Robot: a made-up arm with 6 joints. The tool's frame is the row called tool.
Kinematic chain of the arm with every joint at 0, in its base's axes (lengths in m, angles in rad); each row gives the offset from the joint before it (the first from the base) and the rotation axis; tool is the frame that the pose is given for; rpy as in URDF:
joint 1: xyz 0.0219 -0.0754 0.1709 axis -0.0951 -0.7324 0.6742
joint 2: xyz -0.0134 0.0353 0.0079 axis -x
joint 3: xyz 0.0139 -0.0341 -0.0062 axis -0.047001 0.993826 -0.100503
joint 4: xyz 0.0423 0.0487 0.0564 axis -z
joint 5: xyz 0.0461 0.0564 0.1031 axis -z
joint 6: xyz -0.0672 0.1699 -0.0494 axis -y
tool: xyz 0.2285 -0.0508 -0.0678 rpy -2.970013 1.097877 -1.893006
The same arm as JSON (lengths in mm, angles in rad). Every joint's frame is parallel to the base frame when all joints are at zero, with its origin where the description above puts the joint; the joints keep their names.
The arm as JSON. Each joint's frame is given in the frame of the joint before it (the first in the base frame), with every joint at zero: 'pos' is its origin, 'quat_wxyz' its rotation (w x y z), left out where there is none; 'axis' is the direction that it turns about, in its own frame. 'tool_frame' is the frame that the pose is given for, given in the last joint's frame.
{
  "length_unit": "mm",
  "angle_unit": "rad",
  "joints": [
    {
      "joint": "joint 1",
      "pos": [
        21.9,
        -75.4,
        170.9
      ],
      "axis": [
        -0.0951,
        -0.7324,
        0.6742
      ]
    },
    {
      "joint": "joint 2",
      "pos": [
        -13.4,
        35.3,
        7.9
      ],
      "axis": [
        -1.0,
        0.0,
        0.0
      ]
    },
    {
      "joint": "joint 3",
      "pos": [
        13.9,
        -34.1,
        -6.2
      ],
      "axis": [
        -0.047001,
        0.993826,
        -0.100503
      ]
    },
    {
      "joint": "joint 4",
      "pos": [
        42.3,
        48.7,
        56.4
      ],
      "axis": [
        0.0,
        0.0,
        -1.0
      ]
    },
    {
      "joint": "joint 5",
      "pos": [
        46.1,
        56.4,
        103.1
      ],
      "axis": [
        0.0,
        0.0,
        -1.0
      ]
    },
    {
      "joint": "joint 6",
      "pos": [
        -67.2,
        169.9,
        -49.4
      ],
      "axis": [
        0.0,
        -1.0,
        0.0
      ]
    }
  ],
  "tool_frame": {
    "pos": [
      228.5,
      -50.8,
      -67.8
    ],
    "quat_wxyz": [
      0.464531,
      -0.460536,
      0.715756,
      0.244564
    ]
  }
}

